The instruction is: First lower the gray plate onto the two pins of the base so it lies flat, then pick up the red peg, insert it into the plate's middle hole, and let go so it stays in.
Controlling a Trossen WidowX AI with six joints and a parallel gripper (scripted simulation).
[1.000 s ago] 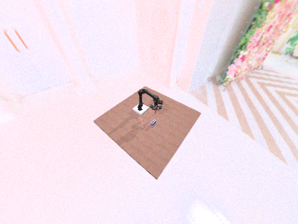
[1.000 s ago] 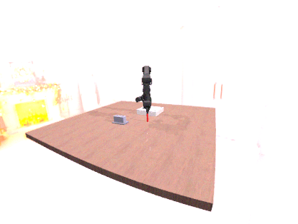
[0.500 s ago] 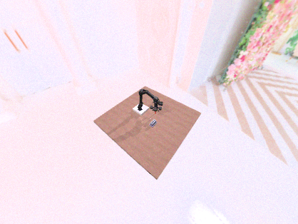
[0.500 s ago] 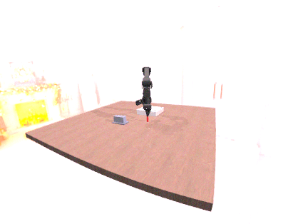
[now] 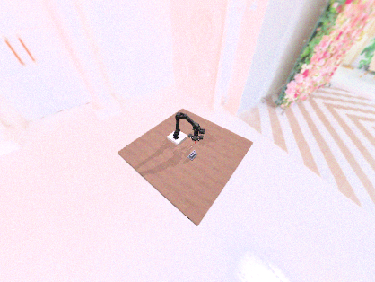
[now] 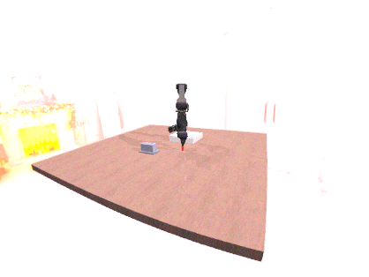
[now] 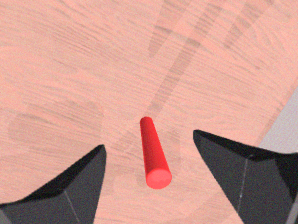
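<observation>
Right now the gray plate is 180 mm to the right of my gripper tip and 130 mm ahead of it. The rest, counted from my gripper tip: gray base (180 mm to the right, 130 mm ahead, 30 mm below); then red peg (right at my gripper tip).
</observation>
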